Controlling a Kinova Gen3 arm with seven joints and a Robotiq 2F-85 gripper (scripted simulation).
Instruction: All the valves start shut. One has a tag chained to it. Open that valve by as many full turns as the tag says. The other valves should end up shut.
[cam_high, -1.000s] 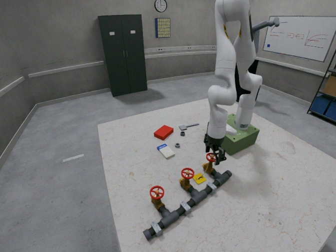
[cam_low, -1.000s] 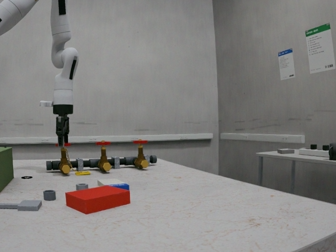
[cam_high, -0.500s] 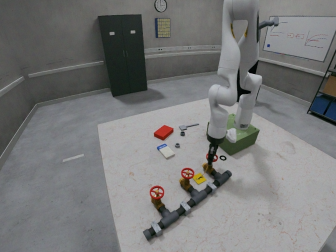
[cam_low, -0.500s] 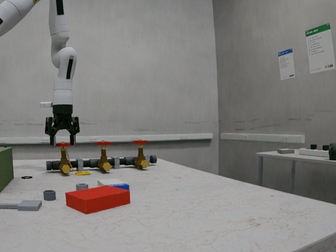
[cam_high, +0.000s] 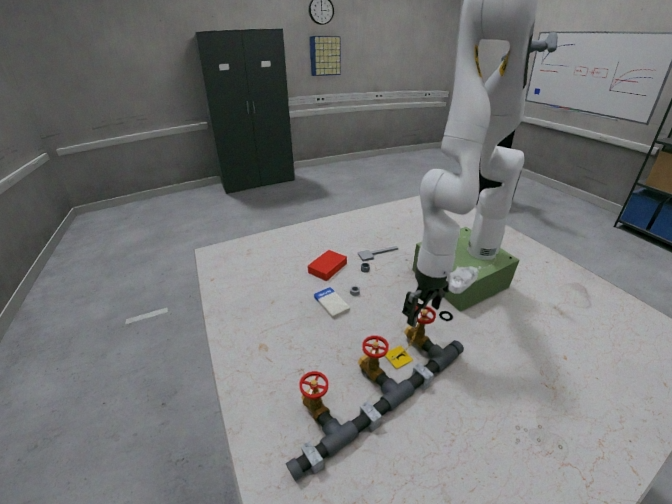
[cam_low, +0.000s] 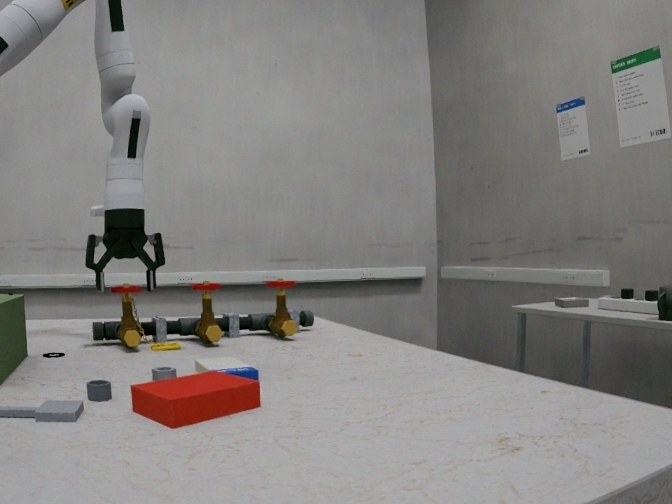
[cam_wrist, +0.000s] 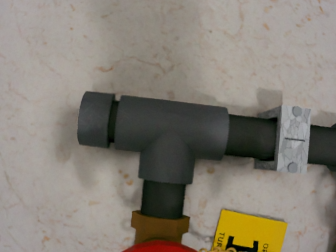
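Now: the yellow tag 8 cm ahead of my hand, 2 cm to the left of it and 11 cm below it. Also, from my hand: red block (10 cm ahead, 41 cm to the right, 10 cm below); then white-and-blue box (15 cm ahead, 23 cm to the right, 10 cm below); then grey flat tool (9 cm behind, 42 cm to the right, 10 cm below).
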